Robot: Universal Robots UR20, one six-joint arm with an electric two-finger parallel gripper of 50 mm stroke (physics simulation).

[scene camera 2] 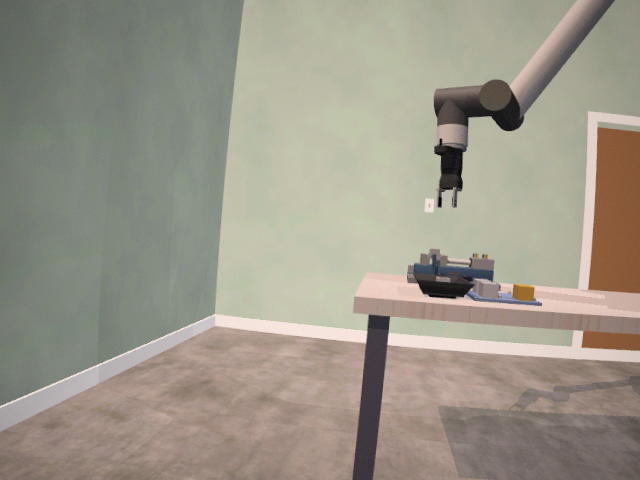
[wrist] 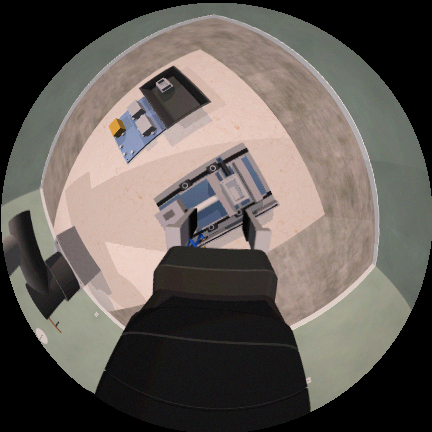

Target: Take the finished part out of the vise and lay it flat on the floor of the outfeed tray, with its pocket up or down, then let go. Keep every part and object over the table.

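Places are measured from the arm's base along level axes (x down, y back, z left), in metres.
Pixels of known places: gripper, fingertip midpoint: point(scene camera 2: 446, 207) point(wrist: 219, 218); arm's base at its link origin: point(wrist: 66, 270).
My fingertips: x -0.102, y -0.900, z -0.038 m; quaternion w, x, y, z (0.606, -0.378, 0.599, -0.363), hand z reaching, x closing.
For each thing: its top centre in the pictures, then the offset to it from my fingertips.
- finished part at its top centre: point(wrist: 234, 189) point(scene camera 2: 434, 248) dz +0.004, dx +0.144, dy -0.028 m
- grey vise at its top centre: point(wrist: 208, 205) point(scene camera 2: 453, 255) dz -0.005, dx +0.160, dy +0.036 m
- small grey part at its top centre: point(wrist: 162, 82) dz +0.407, dx +0.212, dy +0.011 m
- blue plate at its top centre: point(scene camera 2: 500, 295) point(wrist: 133, 126) dz +0.335, dx +0.251, dy +0.167 m
- orange block at its top centre: point(scene camera 2: 523, 285) point(wrist: 113, 126) dz +0.375, dx +0.215, dy +0.220 m
The finished part point(wrist: 235, 190), a light grey block with a rectangular pocket facing up, sits between the jaws of the blue and grey vise point(scene camera 2: 465, 271) point(wrist: 199, 192). The black outfeed tray point(scene camera 2: 445, 285) point(wrist: 176, 106) stands apart from the vise, with a small grey part point(wrist: 163, 84) inside near one corner. My gripper point(scene camera 2: 447, 205) point(wrist: 219, 218) is open and empty, pointing down high above the vise. In the wrist view its fingers overlap the vise's near side, and the part shows beyond them, nearer the right finger.
A blue plate point(scene camera 2: 509, 301) point(wrist: 131, 138) beside the tray holds two grey blocks point(wrist: 145, 124) and an orange block point(scene camera 2: 523, 292) point(wrist: 117, 127). Blue handles point(wrist: 196, 240) show at the vise's end near the left finger. The table's edge point(scene camera 2: 361, 304) lies close to the tray.
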